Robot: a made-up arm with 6 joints. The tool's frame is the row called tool. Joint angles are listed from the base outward.
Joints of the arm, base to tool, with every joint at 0 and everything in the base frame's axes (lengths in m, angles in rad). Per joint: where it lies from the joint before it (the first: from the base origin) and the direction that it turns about. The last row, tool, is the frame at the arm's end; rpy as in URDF.
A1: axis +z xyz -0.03 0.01 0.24
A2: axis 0.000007 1 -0.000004 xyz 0.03 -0.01 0
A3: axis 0.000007 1 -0.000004 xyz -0.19 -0.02 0.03
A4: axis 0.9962 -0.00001 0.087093 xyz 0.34 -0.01 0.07
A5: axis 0.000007 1 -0.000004 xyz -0.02 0.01 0.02
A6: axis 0.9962 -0.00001 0.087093 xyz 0.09 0.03 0
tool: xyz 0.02 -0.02 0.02 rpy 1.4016 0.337 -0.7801
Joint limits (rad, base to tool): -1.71..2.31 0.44..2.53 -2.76..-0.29 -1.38..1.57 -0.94..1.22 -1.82..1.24
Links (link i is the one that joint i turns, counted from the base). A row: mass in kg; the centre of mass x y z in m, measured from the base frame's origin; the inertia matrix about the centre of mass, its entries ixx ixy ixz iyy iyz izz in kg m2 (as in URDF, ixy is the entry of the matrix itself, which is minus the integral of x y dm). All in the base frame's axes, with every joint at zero. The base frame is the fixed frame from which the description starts. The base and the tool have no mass.
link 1: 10.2; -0.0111 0.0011 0.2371; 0.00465 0 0 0.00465 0 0.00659
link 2: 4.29; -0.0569 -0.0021 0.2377; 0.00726 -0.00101 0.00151 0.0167 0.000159 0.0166
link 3: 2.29; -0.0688 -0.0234 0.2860; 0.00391 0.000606 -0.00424 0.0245 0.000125 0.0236
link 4: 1.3; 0.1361 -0.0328 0.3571; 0.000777 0 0.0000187 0.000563 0 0.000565
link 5: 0.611; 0.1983 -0.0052 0.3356; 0.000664 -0.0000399 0 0.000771 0 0.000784
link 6: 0.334; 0.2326 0.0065 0.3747; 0.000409 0 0.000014 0.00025 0 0.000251
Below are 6 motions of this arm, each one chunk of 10 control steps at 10 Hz.
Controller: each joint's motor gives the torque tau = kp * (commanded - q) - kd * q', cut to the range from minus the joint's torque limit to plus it. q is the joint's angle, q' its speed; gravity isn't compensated. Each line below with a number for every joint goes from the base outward.
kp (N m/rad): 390 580 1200 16 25 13
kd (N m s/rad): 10 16 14 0.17 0.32 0.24
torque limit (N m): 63 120 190 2.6 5 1.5
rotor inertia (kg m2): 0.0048 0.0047 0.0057 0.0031 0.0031 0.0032
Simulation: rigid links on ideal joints. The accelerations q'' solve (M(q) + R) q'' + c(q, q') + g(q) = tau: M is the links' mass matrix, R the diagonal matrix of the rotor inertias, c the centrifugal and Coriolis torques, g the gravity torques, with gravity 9.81 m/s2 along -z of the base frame. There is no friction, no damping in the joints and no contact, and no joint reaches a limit. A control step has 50 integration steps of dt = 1/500 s. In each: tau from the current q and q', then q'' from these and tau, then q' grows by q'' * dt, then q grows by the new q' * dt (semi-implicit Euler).
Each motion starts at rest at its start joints. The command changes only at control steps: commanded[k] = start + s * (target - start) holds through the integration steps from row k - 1 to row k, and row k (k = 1, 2, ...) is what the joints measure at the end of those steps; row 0 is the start. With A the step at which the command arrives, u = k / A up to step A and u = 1 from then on. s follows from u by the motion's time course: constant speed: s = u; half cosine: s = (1 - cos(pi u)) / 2; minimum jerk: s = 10 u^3 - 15 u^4 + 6 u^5; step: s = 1 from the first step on.
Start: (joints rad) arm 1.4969 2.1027 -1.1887 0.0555 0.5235 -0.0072
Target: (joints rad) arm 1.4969 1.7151 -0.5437 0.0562 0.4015 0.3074
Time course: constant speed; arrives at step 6
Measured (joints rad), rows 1 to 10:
1: 1.4949 2.0766 -1.0684 -0.0065 0.5447 0.0475
2: 1.4951 1.9997 -0.9666 0.0194 0.5052 0.1005
3: 1.4948 1.9366 -0.8573 0.0102 0.4960 0.1536
4: 1.4946 1.8693 -0.7505 0.0119 0.4750 0.2065
5: 1.4943 1.8032 -0.6431 0.0105 0.4579 0.2595
6: 1.4942 1.7366 -0.5358 0.0102 0.4400 0.3125
7: 1.4973 1.7278 -0.5399 0.0606 0.3912 0.3080
8: 1.4968 1.7306 -0.5389 0.0527 0.3965 0.3077
9: 1.4969 1.7299 -0.5389 0.0486 0.3979 0.3075
10: 1.4969 1.7299 -0.5390 0.0505 0.3963 0.3076

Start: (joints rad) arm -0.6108 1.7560 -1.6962 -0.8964 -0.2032 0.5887
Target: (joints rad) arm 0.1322 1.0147 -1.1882 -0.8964 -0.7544 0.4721
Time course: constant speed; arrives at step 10
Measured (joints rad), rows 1 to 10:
1: -0.5213 1.7107 -1.6355 -0.9451 -0.2608 0.5709
2: -0.4413 1.6262 -1.5889 -0.9295 -0.3310 0.5586
3: -0.3745 1.5502 -1.5372 -0.9394 -0.3779 0.5474
4: -0.2975 1.4768 -1.4861 -0.9457 -0.4382 0.5347
5: -0.2248 1.3998 -1.4356 -0.9478 -0.4948 0.5228
6: -0.1511 1.3247 -1.3846 -0.9545 -0.5516 0.5107
7: -0.0776 1.2489 -1.3339 -0.9586 -0.6089 0.4987
8: -0.0043 1.1731 -1.2831 -0.9635 -0.6659 0.4868
9: 0.0690 1.0975 -1.2323 -0.9679 -0.7228 0.4749
10: 0.1423 1.0218 -1.1816 -0.9718 -0.7796 0.4631

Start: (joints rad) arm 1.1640 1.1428 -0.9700 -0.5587 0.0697 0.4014
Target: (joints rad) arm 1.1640 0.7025 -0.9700 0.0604 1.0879 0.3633
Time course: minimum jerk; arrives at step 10
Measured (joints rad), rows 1 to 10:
1: 1.1635 1.1555 -0.9588 -0.5837 0.1138 0.4014
2: 1.1625 1.1262 -0.9634 -0.5342 0.1413 0.4003
3: 1.1607 1.0781 -0.9637 -0.4750 0.2514 0.3974
4: 1.1606 1.0058 -0.9654 -0.3778 0.4057 0.3928
5: 1.1615 0.9221 -0.9661 -0.2575 0.5978 0.3870
6: 1.1627 0.8392 -0.9664 -0.1309 0.7934 0.3801
7: 1.1633 0.7709 -0.9660 -0.0303 0.9569 0.3736
8: 1.1636 0.7264 -0.9647 0.0279 1.0619 0.3688
9: 1.1638 0.7074 -0.9632 0.0481 1.1048 0.3660
10: 1.1640 0.7057 -0.9622 0.0469 1.1070 0.3651

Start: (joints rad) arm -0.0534 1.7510 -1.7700 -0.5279 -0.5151 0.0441
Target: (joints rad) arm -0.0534 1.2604 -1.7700 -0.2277 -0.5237 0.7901
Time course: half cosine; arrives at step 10
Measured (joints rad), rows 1 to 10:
1: -0.0537 1.7658 -1.7593 -0.5670 -0.4812 0.0609
2: -0.0530 1.7259 -1.7639 -0.5154 -0.5054 0.1148
3: -0.0546 1.6602 -1.7667 -0.4717 -0.5176 0.1975
4: -0.0542 1.5930 -1.7663 -0.4337 -0.5169 0.3015
5: -0.0546 1.5125 -1.7678 -0.3804 -0.5252 0.4169
6: -0.0549 1.4341 -1.7680 -0.3346 -0.5267 0.5322
7: -0.0547 1.3653 -1.7676 -0.2949 -0.5251 0.6364
8: -0.0546 1.3110 -1.7669 -0.2642 -0.5219 0.7191
9: -0.0542 1.2779 -1.7655 -0.2473 -0.5153 0.7724
10: -0.0537 1.2689 -1.7639 -0.2451 -0.5069 0.7911

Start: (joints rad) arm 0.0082 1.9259 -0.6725 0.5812 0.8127 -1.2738
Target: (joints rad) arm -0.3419 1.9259 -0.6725 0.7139 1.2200 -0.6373
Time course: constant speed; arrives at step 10
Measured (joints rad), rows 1 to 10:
1: -0.0339 1.9454 -0.6669 0.5779 0.8281 -1.2059
2: -0.0669 1.9422 -0.6686 0.6057 0.8702 -1.1432
3: -0.1024 1.9429 -0.6682 0.6130 0.9125 -1.0796
4: -0.1374 1.9426 -0.6684 0.6278 0.9523 -1.0159
5: -0.1724 1.9426 -0.6684 0.6412 0.9927 -0.9522
6: -0.2074 1.9426 -0.6684 0.6543 1.0332 -0.8886
7: -0.2424 1.9425 -0.6684 0.6679 1.0737 -0.8249
8: -0.2775 1.9425 -0.6685 0.6812 1.1142 -0.7613
9: -0.3125 1.9424 -0.6685 0.6947 1.1549 -0.6978
10: -0.3475 1.9424 -0.6685 0.7081 1.1955 -0.6342

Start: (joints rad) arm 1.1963 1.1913 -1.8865 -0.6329 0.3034 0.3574
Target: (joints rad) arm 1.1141 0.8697 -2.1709 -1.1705 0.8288 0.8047
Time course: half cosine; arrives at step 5
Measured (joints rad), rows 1 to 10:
1: 1.1851 1.1606 -1.9113 -0.6976 0.3825 0.4018
2: 1.1611 1.0577 -1.9924 -0.8460 0.5106 0.5164
3: 1.1354 0.9436 -2.0843 -1.0450 0.6864 0.6574
4: 1.1174 0.8677 -2.1525 -1.1728 0.8203 0.7690
5: 1.1126 0.8511 -2.1730 -1.1831 0.8628 0.8089
6: 1.1146 0.8633 -2.1688 -1.1629 0.8564 0.8067
7: 1.1142 0.8618 -2.1700 -1.1691 0.8562 0.8068
8: 1.1139 0.8600 -2.1702 -1.1699 0.8564 0.8069
9: 1.1142 0.8615 -2.1698 -1.1685 0.8563 0.8068
10: 1.1141 0.8610 -2.1700 -1.1690 0.8563 0.8069

